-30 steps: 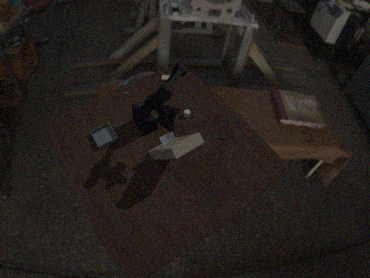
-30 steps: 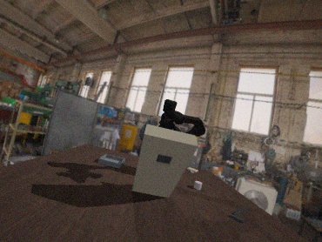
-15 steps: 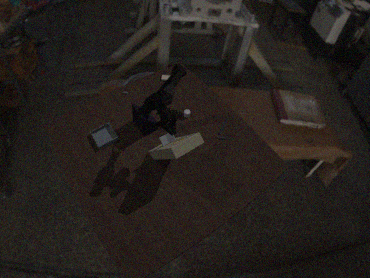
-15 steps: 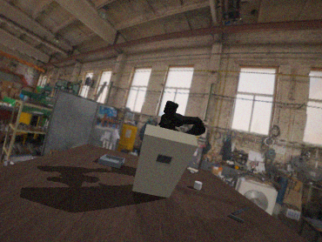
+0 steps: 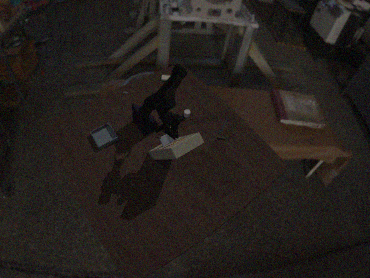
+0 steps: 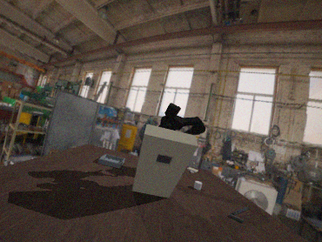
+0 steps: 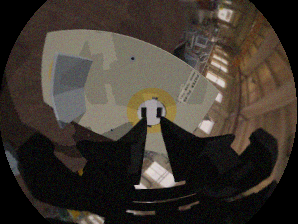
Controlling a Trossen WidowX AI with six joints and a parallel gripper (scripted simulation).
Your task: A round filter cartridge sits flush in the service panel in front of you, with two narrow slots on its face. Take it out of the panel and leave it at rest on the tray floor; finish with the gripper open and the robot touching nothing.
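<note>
My gripper tip is now 20 mm short of the round cartridge and 20 mm above it. Also, from my gripper tip: blue-grey tray 440 mm behind, 240 mm to the right, 240 mm below; service panel 90 mm below, 20 mm behind.
</note>
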